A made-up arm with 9 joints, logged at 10 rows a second.
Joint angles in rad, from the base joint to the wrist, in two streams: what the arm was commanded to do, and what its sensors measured. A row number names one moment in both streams.
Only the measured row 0 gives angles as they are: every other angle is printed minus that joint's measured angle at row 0.
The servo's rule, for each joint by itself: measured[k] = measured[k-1] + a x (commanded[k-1-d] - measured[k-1]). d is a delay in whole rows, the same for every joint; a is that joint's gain. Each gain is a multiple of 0.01, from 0.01 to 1. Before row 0 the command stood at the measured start. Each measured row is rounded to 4 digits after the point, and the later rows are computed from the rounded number. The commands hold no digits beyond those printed.
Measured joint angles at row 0:
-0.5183, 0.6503, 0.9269, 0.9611, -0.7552, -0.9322, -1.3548, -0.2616, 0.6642
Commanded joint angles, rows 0 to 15:
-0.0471, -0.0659, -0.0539, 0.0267, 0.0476, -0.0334, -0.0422, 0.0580, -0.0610
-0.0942, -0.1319, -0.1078, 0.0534, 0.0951, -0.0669, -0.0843, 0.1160, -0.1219
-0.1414, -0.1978, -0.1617, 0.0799, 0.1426, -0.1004, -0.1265, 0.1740, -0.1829
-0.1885, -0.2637, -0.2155, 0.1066, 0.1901, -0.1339, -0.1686, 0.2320, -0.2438
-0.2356, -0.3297, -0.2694, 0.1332, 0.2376, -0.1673, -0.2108, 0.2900, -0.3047
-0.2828, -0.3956, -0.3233, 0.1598, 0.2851, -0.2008, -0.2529, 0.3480, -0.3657
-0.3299, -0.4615, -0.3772, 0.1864, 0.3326, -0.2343, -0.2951, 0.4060, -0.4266
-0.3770, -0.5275, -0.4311, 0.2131, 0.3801, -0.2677, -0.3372, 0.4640, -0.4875
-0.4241, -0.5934, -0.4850, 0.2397, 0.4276, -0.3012, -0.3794, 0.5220, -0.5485
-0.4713, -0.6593, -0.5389, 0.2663, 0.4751, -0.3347, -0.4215, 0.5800, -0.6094
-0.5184, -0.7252, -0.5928, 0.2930, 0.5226, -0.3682, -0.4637, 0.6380, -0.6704
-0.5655, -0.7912, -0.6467, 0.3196, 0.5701, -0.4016, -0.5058, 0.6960, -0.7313
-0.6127, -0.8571, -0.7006, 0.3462, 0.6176, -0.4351, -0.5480, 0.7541, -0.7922
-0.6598, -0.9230, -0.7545, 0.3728, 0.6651, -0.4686, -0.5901, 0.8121, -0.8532
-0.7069, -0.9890, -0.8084, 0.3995, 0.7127, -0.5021, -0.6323, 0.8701, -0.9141
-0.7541, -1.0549, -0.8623, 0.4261, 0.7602, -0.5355, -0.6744, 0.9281, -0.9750
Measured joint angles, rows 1 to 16:
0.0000, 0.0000, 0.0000, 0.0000, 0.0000, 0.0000, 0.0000, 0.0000, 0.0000
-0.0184, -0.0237, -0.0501, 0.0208, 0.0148, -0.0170, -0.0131, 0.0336, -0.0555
-0.0480, -0.0627, -0.1038, 0.0462, 0.0397, -0.0424, -0.0352, 0.0814, -0.1159
-0.0844, -0.1113, -0.1576, 0.0725, 0.0716, -0.0720, -0.0635, 0.1351, -0.1769
-0.1250, -0.1662, -0.2114, 0.0991, 0.1083, -0.1036, -0.0961, 0.1913, -0.2378
-0.1681, -0.2251, -0.2653, 0.1257, 0.1484, -0.1361, -0.1317, 0.2485, -0.2987
-0.2128, -0.2865, -0.3192, 0.1523, 0.1908, -0.1691, -0.1693, 0.3062, -0.3597
-0.2585, -0.3495, -0.3731, 0.1789, 0.2348, -0.2024, -0.2083, 0.3641, -0.4206
-0.3047, -0.4136, -0.4270, 0.2056, 0.2798, -0.2357, -0.2483, 0.4220, -0.4815
-0.3513, -0.4783, -0.4809, 0.2322, 0.3256, -0.2691, -0.2889, 0.4800, -0.5425
-0.3981, -0.5435, -0.5348, 0.2588, 0.3719, -0.3026, -0.3300, 0.5380, -0.6034
-0.4450, -0.6089, -0.5887, 0.2855, 0.4186, -0.3361, -0.3714, 0.5960, -0.6644
-0.4920, -0.6745, -0.6426, 0.3121, 0.4656, -0.3695, -0.4131, 0.6540, -0.7253
-0.5391, -0.7402, -0.6965, 0.3387, 0.5127, -0.4030, -0.4549, 0.7121, -0.7862
-0.5862, -0.8060, -0.7504, 0.3653, 0.5599, -0.4365, -0.4968, 0.7701, -0.8472
-0.6333, -0.8719, -0.8043, 0.3920, 0.6073, -0.4700, -0.5388, 0.8281, -0.9081
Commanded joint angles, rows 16 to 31:
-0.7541, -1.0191, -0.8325, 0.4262, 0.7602, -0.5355, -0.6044, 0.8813, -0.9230
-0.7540, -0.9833, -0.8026, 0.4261, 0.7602, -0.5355, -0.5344, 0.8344, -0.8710
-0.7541, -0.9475, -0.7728, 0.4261, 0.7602, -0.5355, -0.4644, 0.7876, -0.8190
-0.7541, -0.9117, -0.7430, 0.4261, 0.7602, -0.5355, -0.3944, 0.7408, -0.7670
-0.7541, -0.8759, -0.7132, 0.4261, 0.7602, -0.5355, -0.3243, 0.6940, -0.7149
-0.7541, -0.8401, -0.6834, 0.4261, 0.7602, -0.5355, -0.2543, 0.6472, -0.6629
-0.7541, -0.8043, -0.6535, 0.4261, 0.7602, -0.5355, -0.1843, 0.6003, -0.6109
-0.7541, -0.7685, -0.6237, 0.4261, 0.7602, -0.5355, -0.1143, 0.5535, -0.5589
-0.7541, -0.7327, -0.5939, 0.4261, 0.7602, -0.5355, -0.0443, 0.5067, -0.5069
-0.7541, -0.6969, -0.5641, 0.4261, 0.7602, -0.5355, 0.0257, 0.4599, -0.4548
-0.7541, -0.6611, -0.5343, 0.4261, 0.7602, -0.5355, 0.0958, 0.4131, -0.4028
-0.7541, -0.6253, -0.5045, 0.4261, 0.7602, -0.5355, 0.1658, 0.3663, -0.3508
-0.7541, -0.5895, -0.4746, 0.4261, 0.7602, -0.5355, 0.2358, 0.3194, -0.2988
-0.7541, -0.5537, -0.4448, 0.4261, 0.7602, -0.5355, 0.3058, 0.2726, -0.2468
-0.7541, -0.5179, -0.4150, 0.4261, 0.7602, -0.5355, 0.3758, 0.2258, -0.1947
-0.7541, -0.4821, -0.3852, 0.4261, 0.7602, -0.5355, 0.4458, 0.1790, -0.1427
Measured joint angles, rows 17 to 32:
-0.6804, -0.9378, -0.8582, 0.4186, 0.6547, -0.5034, -0.5808, 0.8861, -0.9690
-0.7091, -0.9671, -0.8343, 0.4245, 0.6874, -0.5198, -0.5881, 0.8833, -0.9271
-0.7266, -0.9729, -0.8048, 0.4257, 0.7100, -0.5278, -0.5715, 0.8549, -0.8760
-0.7373, -0.9638, -0.7750, 0.4260, 0.7256, -0.5317, -0.5383, 0.8159, -0.8241
-0.7439, -0.9450, -0.7452, 0.4261, 0.7363, -0.5336, -0.4937, 0.7723, -0.7721
-0.7479, -0.9201, -0.7154, 0.4261, 0.7437, -0.5346, -0.4412, 0.7269, -0.7200
-0.7503, -0.8913, -0.6856, 0.4261, 0.7488, -0.5351, -0.3833, 0.6807, -0.6680
-0.7518, -0.8600, -0.6557, 0.4261, 0.7523, -0.5353, -0.3216, 0.6341, -0.6160
-0.7527, -0.8271, -0.6259, 0.4261, 0.7547, -0.5354, -0.2573, 0.5874, -0.5640
-0.7532, -0.7931, -0.5961, 0.4261, 0.7564, -0.5355, -0.1913, 0.5406, -0.5120
-0.7536, -0.7585, -0.5663, 0.4261, 0.7576, -0.5355, -0.1240, 0.4938, -0.4599
-0.7538, -0.7234, -0.5365, 0.4261, 0.7584, -0.5355, -0.0559, 0.4470, -0.4079
-0.7539, -0.6881, -0.5067, 0.4261, 0.7590, -0.5355, 0.0128, 0.4002, -0.3559
-0.7540, -0.6526, -0.4768, 0.4261, 0.7594, -0.5355, 0.0819, 0.3533, -0.3039
-0.7540, -0.6170, -0.4470, 0.4261, 0.7596, -0.5355, 0.1513, 0.3065, -0.2519
-0.7540, -0.5813, -0.4172, 0.4261, 0.7598, -0.5355, 0.2209, 0.2597, -0.1998

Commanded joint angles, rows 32 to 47:
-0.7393, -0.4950, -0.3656, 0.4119, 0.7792, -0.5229, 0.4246, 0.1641, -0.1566
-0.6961, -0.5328, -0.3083, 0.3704, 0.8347, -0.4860, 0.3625, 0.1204, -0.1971
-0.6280, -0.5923, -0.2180, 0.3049, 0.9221, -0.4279, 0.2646, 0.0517, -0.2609
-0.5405, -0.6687, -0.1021, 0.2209, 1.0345, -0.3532, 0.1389, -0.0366, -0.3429
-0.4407, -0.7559, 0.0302, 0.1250, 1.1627, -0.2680, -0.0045, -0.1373, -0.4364
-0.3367, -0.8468, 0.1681, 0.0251, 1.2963, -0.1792, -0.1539, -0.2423, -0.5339
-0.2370, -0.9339, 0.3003, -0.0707, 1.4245, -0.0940, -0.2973, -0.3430, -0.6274
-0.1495, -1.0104, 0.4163, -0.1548, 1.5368, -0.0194, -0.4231, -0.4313, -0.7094
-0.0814, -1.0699, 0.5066, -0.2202, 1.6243, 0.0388, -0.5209, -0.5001, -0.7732
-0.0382, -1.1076, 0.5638, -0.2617, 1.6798, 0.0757, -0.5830, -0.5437, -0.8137
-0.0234, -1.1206, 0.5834, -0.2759, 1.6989, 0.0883, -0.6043, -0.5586, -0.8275
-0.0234, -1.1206, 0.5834, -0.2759, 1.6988, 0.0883, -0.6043, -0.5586, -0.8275
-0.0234, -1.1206, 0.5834, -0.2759, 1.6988, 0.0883, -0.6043, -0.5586, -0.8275
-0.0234, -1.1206, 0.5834, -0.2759, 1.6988, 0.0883, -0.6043, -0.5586, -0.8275
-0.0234, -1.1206, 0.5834, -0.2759, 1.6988, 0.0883, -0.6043, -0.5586, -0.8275
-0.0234, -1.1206, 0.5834, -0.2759, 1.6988, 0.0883, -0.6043, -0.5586, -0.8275
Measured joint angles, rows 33 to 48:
-0.7540, -0.5456, -0.3874, 0.4261, 0.7599, -0.5355, 0.2906, 0.2129, -0.1478
-0.7483, -0.5274, -0.3671, 0.4150, 0.7659, -0.5291, 0.3321, 0.1846, -0.1558
-0.7279, -0.5293, -0.3124, 0.3802, 0.7872, -0.5071, 0.3415, 0.1474, -0.1934
-0.6889, -0.5520, -0.2246, 0.3215, 0.8290, -0.4667, 0.3177, 0.0919, -0.2548
-0.6310, -0.5940, -0.1107, 0.2430, 0.8927, -0.4088, 0.2623, 0.0174, -0.3350
-0.5568, -0.6523, 0.0203, 0.1510, 0.9764, -0.3370, 0.1796, -0.0723, -0.4273
-0.4710, -0.7223, 0.1578, 0.0528, 1.0756, -0.2565, 0.0762, -0.1709, -0.5243
-0.3797, -0.7985, 0.2903, -0.0435, 1.1838, -0.1736, -0.0396, -0.2707, -0.6181
-0.2899, -0.8748, 0.4075, -0.1303, 1.2932, -0.0950, -0.1585, -0.3638, -0.7012
-0.2086, -0.9450, 0.4997, -0.2004, 1.3958, -0.0268, -0.2708, -0.4429, -0.7667
-0.1421, -1.0035, 0.5593, -0.2482, 1.4838, 0.0255, -0.3676, -0.5014, -0.8095
-0.0958, -1.0457, 0.5817, -0.2698, 1.5505, 0.0575, -0.4410, -0.5346, -0.8259
-0.0676, -1.0727, 0.5833, -0.2746, 1.5965, 0.0732, -0.4916, -0.5485, -0.8274
-0.0504, -1.0899, 0.5834, -0.2756, 1.6282, 0.0809, -0.5265, -0.5544, -0.8275
-0.0399, -1.1010, 0.5834, -0.2758, 1.6501, 0.0847, -0.5506, -0.5568, -0.8275
-0.0335, -1.1081, 0.5834, -0.2759, 1.6652, 0.0865, -0.5672, -0.5578, -0.8275

